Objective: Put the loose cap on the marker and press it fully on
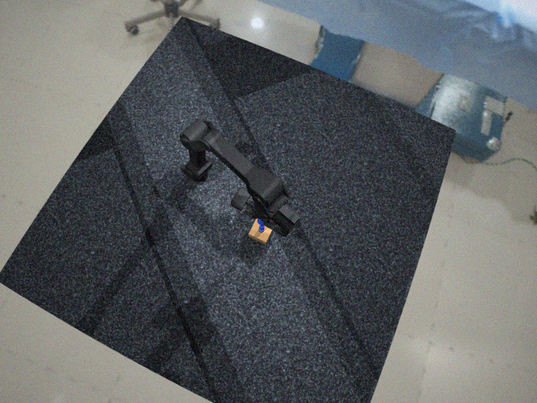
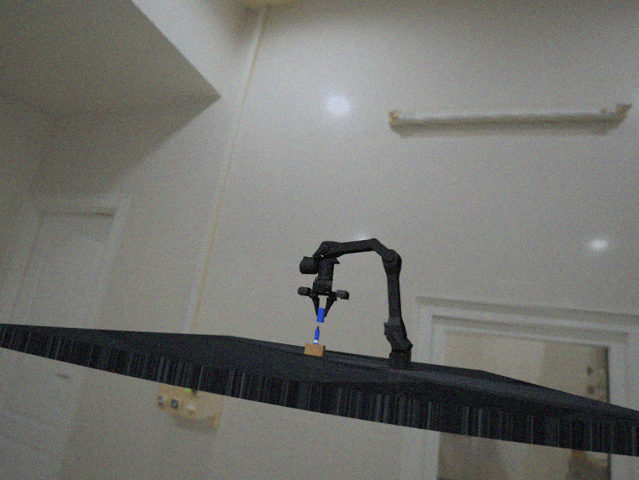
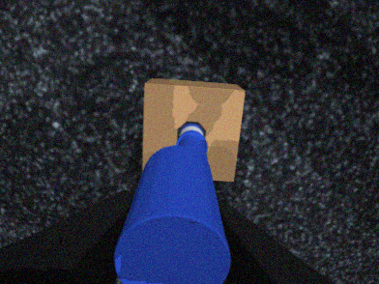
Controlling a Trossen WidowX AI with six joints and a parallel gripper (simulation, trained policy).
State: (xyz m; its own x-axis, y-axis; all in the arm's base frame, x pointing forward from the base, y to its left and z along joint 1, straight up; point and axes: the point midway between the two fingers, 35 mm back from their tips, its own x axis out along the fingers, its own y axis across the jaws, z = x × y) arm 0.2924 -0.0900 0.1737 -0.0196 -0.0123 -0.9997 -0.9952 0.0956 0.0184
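My gripper tip is now 6 cm above the blue marker and 1 cm short of it. From my gripper tip the other things lie so: blue cap: right at my gripper tip; holder block: 12 cm below, 1 cm ahead.
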